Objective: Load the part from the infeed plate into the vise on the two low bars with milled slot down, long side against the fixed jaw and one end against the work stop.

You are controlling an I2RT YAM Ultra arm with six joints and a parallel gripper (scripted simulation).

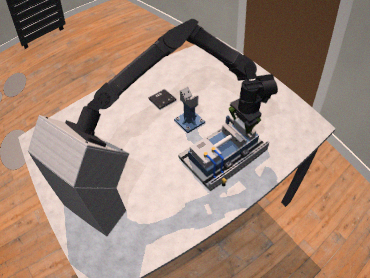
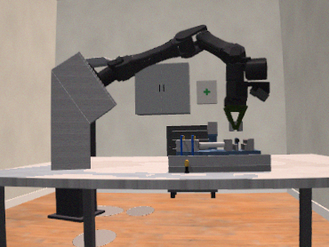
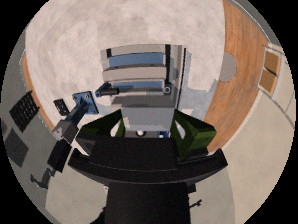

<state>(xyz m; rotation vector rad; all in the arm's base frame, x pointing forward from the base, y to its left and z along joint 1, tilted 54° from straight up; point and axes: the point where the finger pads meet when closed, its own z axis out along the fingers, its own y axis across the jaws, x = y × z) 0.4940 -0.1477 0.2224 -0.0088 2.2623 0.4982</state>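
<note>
Now: hand 4 cm short of the fixed jaw, 3 cm to the right of it and 6 cm above it. Also, from my hand: grey part (right at my hand); then moving jaw (3 cm behind, 2 cm to the left, 6 cm below); then air cylinder rod (8 cm behind, 6 cm below).
</note>
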